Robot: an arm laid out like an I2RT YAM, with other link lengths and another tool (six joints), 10 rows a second.
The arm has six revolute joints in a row. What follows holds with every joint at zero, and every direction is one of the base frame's. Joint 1 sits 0.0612 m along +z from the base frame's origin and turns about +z. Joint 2 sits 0.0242 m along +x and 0.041 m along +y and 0.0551 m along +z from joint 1 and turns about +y. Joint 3 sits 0.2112 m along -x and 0.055 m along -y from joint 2 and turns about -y. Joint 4 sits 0.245 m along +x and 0.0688 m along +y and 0.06 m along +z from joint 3 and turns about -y. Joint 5 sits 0.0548 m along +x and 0.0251 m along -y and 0.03 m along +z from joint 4 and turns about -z. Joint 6 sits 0.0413 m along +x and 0.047 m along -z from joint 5 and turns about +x. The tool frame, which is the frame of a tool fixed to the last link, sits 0.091 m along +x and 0.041 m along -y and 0.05 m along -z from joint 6; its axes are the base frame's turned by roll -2.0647, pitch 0.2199 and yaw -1.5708 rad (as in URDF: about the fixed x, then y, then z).
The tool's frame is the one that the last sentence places.
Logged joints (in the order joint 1, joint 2, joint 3, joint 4, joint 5, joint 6), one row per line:
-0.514 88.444 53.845 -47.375 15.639 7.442
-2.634 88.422 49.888 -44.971 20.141 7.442
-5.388 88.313 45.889 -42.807 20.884 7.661
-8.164 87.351 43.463 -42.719 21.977 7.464
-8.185 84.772 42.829 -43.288 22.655 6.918
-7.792 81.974 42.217 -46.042 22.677 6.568
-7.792 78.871 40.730 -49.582 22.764 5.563
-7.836 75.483 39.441 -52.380 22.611 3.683
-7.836 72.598 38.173 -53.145 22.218 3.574
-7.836 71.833 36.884 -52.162 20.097 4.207
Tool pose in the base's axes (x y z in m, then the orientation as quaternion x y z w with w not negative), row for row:
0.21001 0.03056 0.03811 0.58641 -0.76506 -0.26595 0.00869
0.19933 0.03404 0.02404 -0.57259 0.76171 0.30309 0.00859
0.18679 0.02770 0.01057 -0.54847 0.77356 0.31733 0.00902
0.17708 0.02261 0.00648 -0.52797 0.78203 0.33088 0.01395
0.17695 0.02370 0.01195 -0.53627 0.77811 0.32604 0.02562
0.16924 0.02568 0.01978 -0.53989 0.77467 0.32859 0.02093
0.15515 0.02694 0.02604 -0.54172 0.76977 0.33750 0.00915
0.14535 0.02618 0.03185 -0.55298 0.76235 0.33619 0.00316
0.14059 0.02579 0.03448 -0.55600 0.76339 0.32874 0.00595
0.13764 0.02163 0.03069 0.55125 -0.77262 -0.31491 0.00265
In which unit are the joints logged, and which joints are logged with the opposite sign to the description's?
The joints are logged in degrees. Opposite sign: joint 5.
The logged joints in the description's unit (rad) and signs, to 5 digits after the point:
-0.00897 1.54364 0.93977 -0.82685 -0.27295 0.12989
-0.04597 1.54326 0.87071 -0.78489 -0.35153 0.12989
-0.09404 1.54135 0.80091 -0.74712 -0.36449 0.13371
-0.14249 1.52456 0.75857 -0.74559 -0.38357 0.13027
-0.14286 1.47955 0.74751 -0.75552 -0.39540 0.12074
-0.13600 1.43072 0.73683 -0.80358 -0.39579 0.11463
-0.13600 1.37656 0.71087 -0.86537 -0.39731 0.09709
-0.13676 1.31743 0.68838 -0.91420 -0.39464 0.06428
-0.13676 1.26707 0.66624 -0.92756 -0.38778 0.06238
-0.13676 1.25372 0.64375 -0.91040 -0.35076 0.07343

